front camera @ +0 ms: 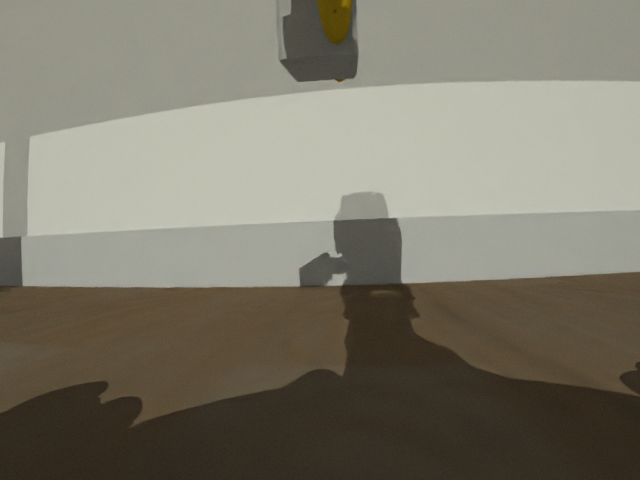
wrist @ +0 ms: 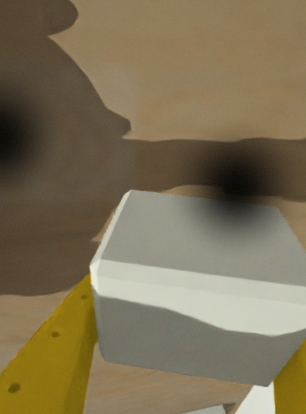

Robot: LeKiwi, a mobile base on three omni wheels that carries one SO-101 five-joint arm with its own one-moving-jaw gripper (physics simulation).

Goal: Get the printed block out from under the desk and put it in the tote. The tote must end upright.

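Places are measured from the arm's base along level axes (x ahead, y left, z up), in millimetres.
Pixels of known places: hand, its tool point: (front camera: pixel 336 33) (wrist: pixel 116 278).
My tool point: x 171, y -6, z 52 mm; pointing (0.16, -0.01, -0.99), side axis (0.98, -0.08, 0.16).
Observation:
For each thing: its top centre in the pictures, then the offset to it from my tool point. "spot": a spot on its surface instead. Level surfaces: height alone.
- printed block, centre of its top: (wrist: pixel 231 372) (front camera: pixel 319 2) dx +20, dy +6, dz +32 mm
- grey skirting band, a spot on its surface: (front camera: pixel 155 258) spot: dx +340, dy +268, dz -97 mm
- brown wooden floor, height of its surface: dz -141 mm
The printed block (front camera: pixel 310 46) (wrist: pixel 200 320), a pale grey box with bevelled edges, is held up off the floor. In the front camera view it hangs at the top, a little left of centre, partly cut off by the frame edge. My gripper (wrist: pixel 195 345) is shut on it, with one yellow jaw on its left side and the other on its right in the wrist view. A yellow jaw tip also lies over the block's face in the front camera view. The tote does not show in either view.
A pale wall (front camera: pixel 180 165) with a grey skirting band (front camera: pixel 155 258) along its foot stands ahead, behind the brown wooden floor (front camera: pixel 206 330) (wrist: pixel 225 75). Shadows of the robot and arm fall across the floor and up the wall. White parts show at the bottom of the wrist view.

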